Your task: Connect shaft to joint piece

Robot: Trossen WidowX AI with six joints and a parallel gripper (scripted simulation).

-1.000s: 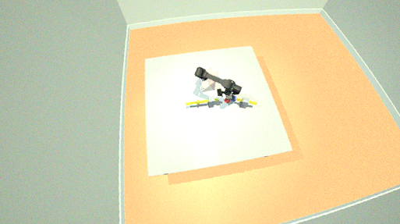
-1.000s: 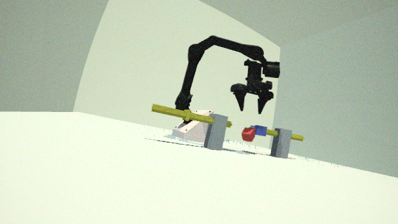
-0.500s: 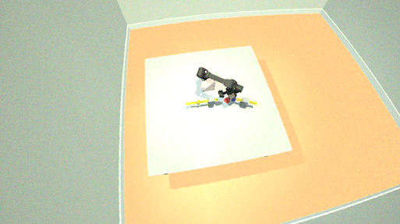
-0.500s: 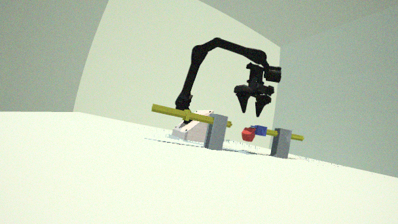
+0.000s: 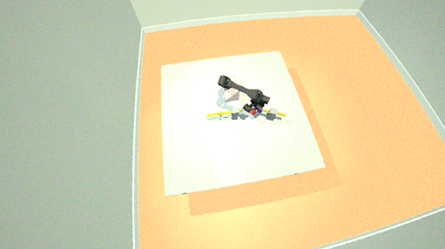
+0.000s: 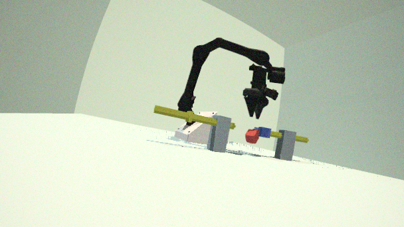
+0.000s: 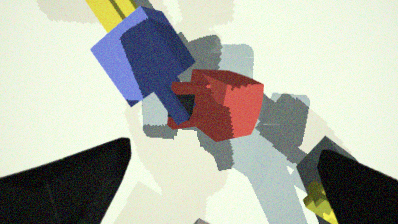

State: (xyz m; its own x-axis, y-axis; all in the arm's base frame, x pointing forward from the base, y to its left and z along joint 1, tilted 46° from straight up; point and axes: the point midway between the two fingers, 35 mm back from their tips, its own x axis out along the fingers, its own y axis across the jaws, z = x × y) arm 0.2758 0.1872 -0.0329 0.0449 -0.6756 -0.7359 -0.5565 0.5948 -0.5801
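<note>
My gripper tip is 10 mm to the right of the red joint piece and 70 mm above it.
</note>
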